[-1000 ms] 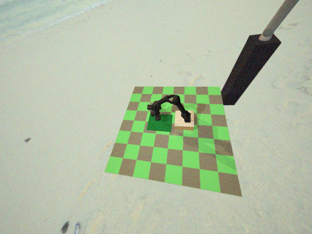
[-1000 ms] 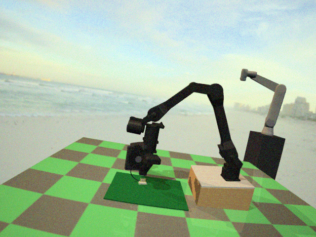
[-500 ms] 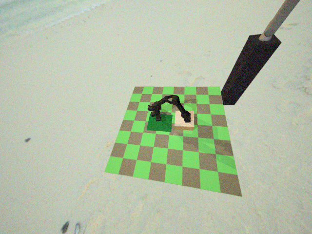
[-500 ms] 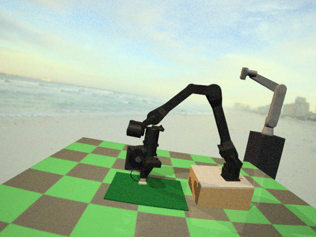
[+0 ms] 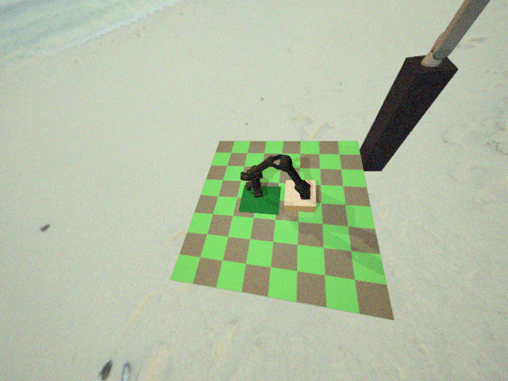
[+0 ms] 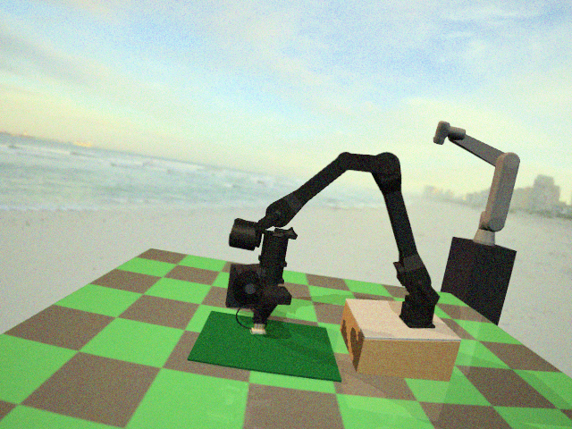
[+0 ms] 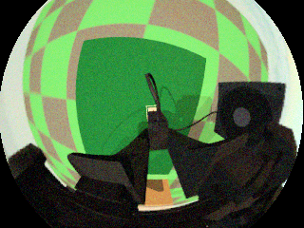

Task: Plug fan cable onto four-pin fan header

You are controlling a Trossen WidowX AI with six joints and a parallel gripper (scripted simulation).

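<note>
The dark fan plug is 1 cm ahead of my gripper tip and 1 cm above it. Also, from my gripper tip: black fan: 15 cm to the right, 4 cm ahead, 2 cm above; then dark green board: 5 cm below, 4 cm to the left, 1 cm behind; then four-pin fan header: 4 cm below, 1 cm ahead.
</note>
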